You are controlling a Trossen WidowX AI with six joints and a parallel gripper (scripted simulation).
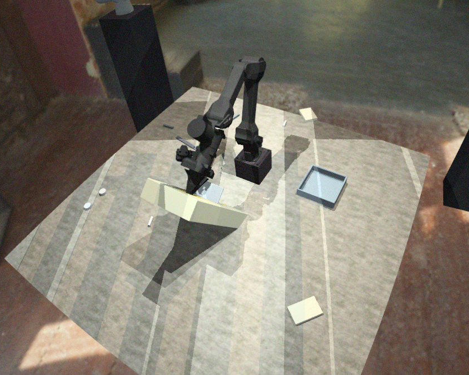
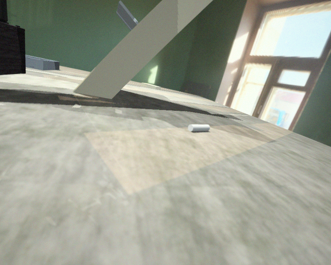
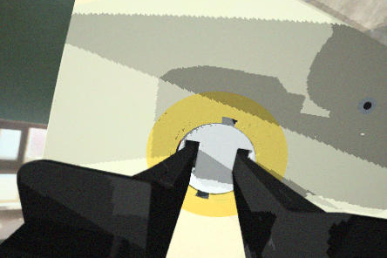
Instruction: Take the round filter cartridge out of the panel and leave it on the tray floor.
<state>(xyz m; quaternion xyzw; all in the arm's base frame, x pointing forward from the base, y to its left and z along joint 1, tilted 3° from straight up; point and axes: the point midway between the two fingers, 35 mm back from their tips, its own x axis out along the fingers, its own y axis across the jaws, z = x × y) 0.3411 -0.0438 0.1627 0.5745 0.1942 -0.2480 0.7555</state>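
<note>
Right now my gripper tip is 10 mm short of the round white filter cartridge and 10 mm above it. The rest, counted from my gripper tip: cream service panel 80 mm below, 40 mm behind, 10 mm to the left; tray 380 mm behind, 340 mm to the left, 230 mm below.
</note>
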